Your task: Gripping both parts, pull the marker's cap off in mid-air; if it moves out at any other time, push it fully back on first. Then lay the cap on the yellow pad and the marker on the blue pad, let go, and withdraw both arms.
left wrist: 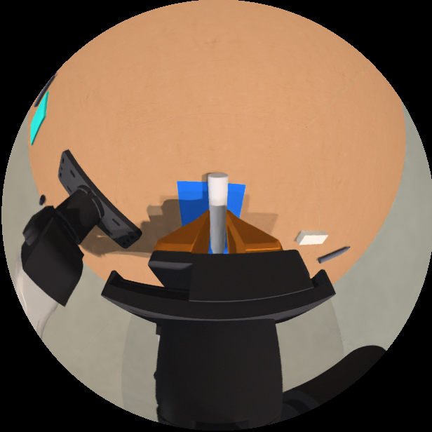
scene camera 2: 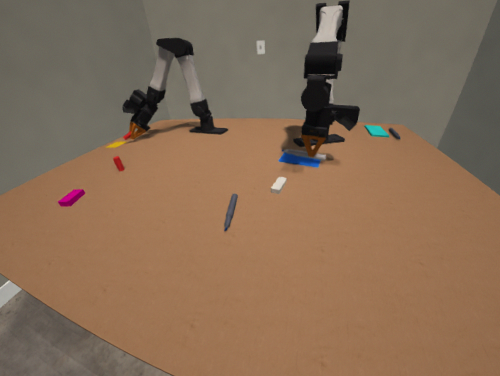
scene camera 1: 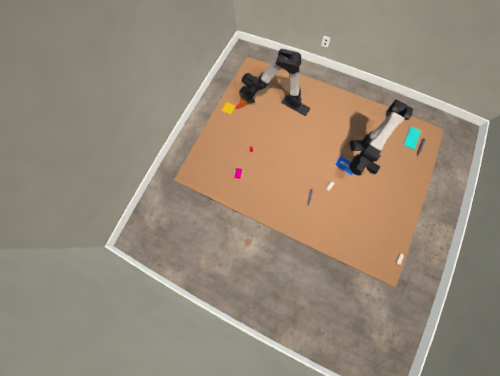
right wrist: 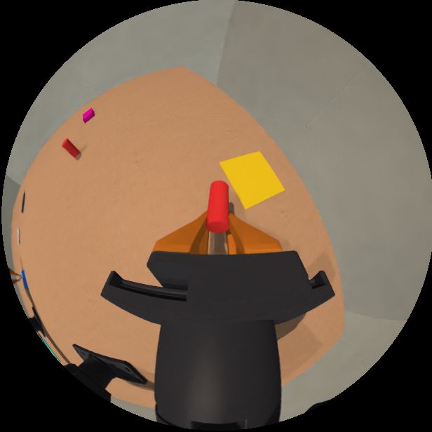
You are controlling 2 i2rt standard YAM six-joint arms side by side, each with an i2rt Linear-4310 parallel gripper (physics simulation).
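Frame: origin at the left arm's base, x down, y ahead, z right, level; metres.
Seen in the pictures: left gripper, fingertip midpoint: (scene camera 2: 311, 155) (scene camera 1: 351, 168); right gripper, fingertip midpoint: (scene camera 2: 130, 138) (scene camera 1: 240, 106); left arm's base at its link origin: (scene camera 1: 365, 145); right arm's base at its link origin: (scene camera 2: 208, 131) (scene camera 1: 295, 105).
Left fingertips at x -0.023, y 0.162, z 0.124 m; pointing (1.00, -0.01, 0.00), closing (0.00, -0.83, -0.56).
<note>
Pixels of each thing's middle, then the offset from my left fingertips to it. "*": a spot on its surface instead.
- grey-and-white marker at a spot on its surface: (scene camera 2: 321, 156) * dx -0.004, dy +0.023, dz -0.020 m
- blue pad at the middle of its body: (scene camera 2: 300, 159) (scene camera 1: 346, 165) dx +0.022, dy -0.030, dz +0.023 m
- red cap at the middle of its body: (scene camera 2: 128, 135) (scene camera 1: 239, 105) dx -0.014, dy -0.494, dz +0.697 m
- yellow pad at the middle of its body: (scene camera 2: 116, 144) (scene camera 1: 228, 108) dx +0.022, dy -0.507, dz +0.778 m
- loose red cylinder at the middle of its body: (scene camera 2: 118, 163) (scene camera 1: 251, 149) dx -0.001, dy -0.167, dz +0.627 m
- magenta block at the middle of its body: (scene camera 2: 72, 197) (scene camera 1: 238, 173) dx +0.015, dy -0.012, dz +0.717 m
- white block at the middle of its body: (scene camera 2: 279, 184) (scene camera 1: 330, 186) dx +0.017, dy +0.102, dz +0.144 m
- dark pen at the middle of its body: (scene camera 2: 230, 211) (scene camera 1: 310, 197) dx +0.015, dy +0.169, dz +0.276 m
- teal pad at the middle of its body: (scene camera 2: 376, 130) (scene camera 1: 412, 138) dx +0.019, dy -0.199, dz -0.448 m
My left gripper (scene camera 2: 313, 154) (left wrist: 217, 214) is shut on the grey-and-white marker (scene camera 2: 321, 156) (left wrist: 217, 192), which is level over the blue pad (scene camera 1: 340, 161) (scene camera 2: 300, 161) (left wrist: 189, 191). It is low; whether it touches the pad I cannot tell. The marker's bare dark tip end shows in scene camera 2. My right gripper (scene camera 1: 243, 102) (scene camera 2: 133, 133) (right wrist: 217, 215) is shut on the red cap (scene camera 1: 239, 105) (scene camera 2: 127, 136) (right wrist: 218, 205) and holds it a little above the table, beside the yellow pad (scene camera 1: 228, 108) (scene camera 2: 116, 144) (right wrist: 252, 180). The cap and marker are far apart.
A loose red cylinder (scene camera 1: 251, 149) (scene camera 2: 118, 163) (right wrist: 70, 148) and magenta block (scene camera 1: 238, 173) (scene camera 2: 71, 197) lie left of centre. A white block (scene camera 1: 330, 186) (scene camera 2: 278, 184) and dark pen (scene camera 1: 310, 197) (scene camera 2: 230, 212) lie near the blue pad. A teal pad (scene camera 1: 412, 137) (scene camera 2: 376, 131) lies at the right.
</note>
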